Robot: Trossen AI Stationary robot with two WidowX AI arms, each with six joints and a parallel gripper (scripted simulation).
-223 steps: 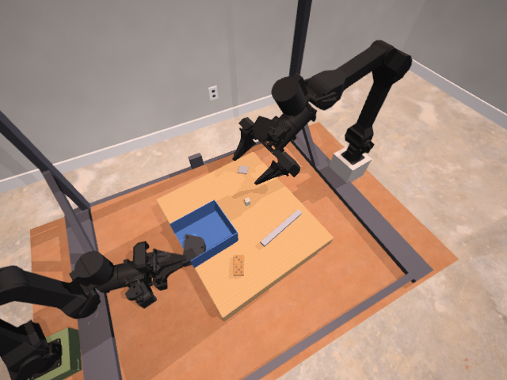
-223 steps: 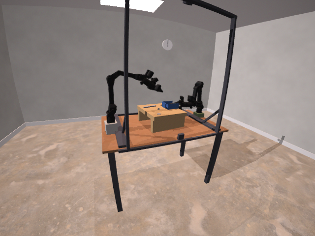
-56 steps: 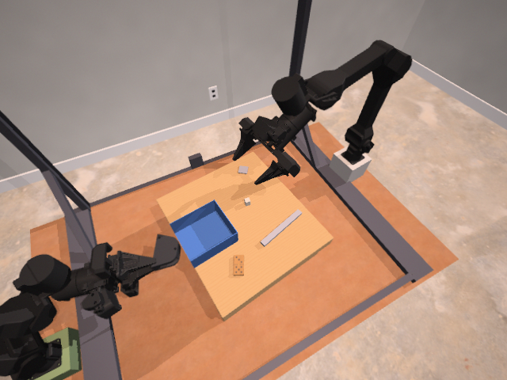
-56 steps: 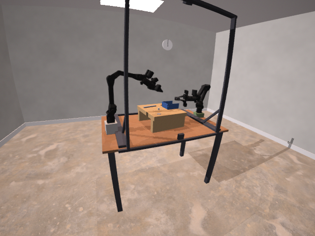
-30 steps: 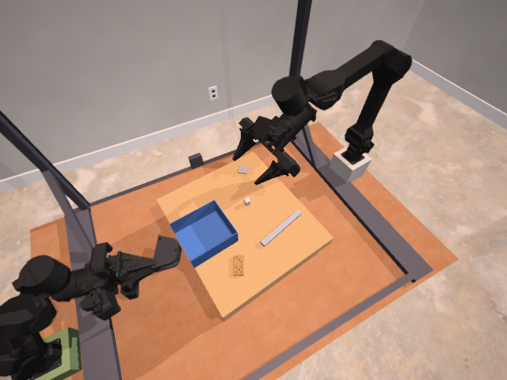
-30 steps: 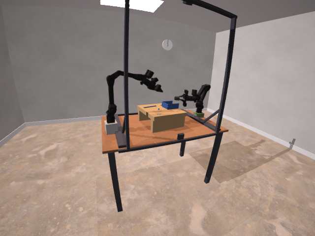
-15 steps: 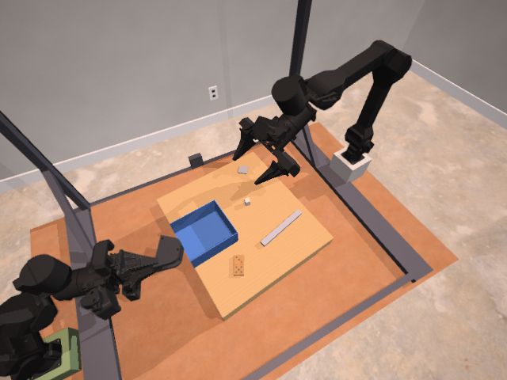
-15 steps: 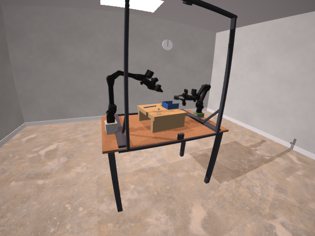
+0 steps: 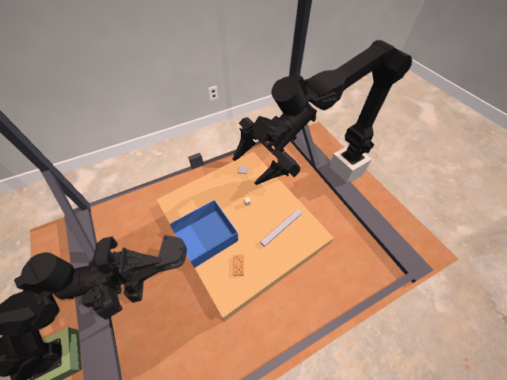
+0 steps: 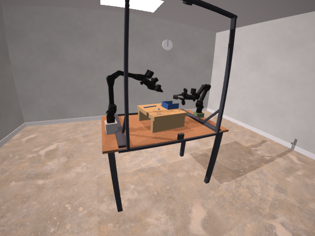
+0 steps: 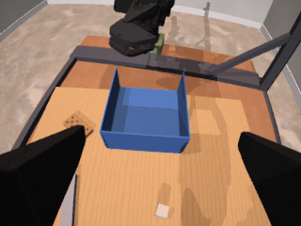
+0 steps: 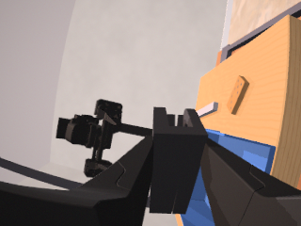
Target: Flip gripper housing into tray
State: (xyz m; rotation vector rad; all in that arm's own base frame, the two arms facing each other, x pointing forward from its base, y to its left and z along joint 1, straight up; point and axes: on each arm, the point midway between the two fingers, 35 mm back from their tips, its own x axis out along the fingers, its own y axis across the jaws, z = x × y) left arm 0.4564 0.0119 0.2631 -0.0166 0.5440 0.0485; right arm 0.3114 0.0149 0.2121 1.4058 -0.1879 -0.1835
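My right hand is 6 cm to the right of the gripper housing. From my right hand the other things lie so: wooden platform 3 cm behind, 27 cm to the left, 17 cm below; blue tray 3 cm behind, 18 cm to the left, 9 cm below; small cube 6 cm behind, 31 cm to the left, 10 cm below.
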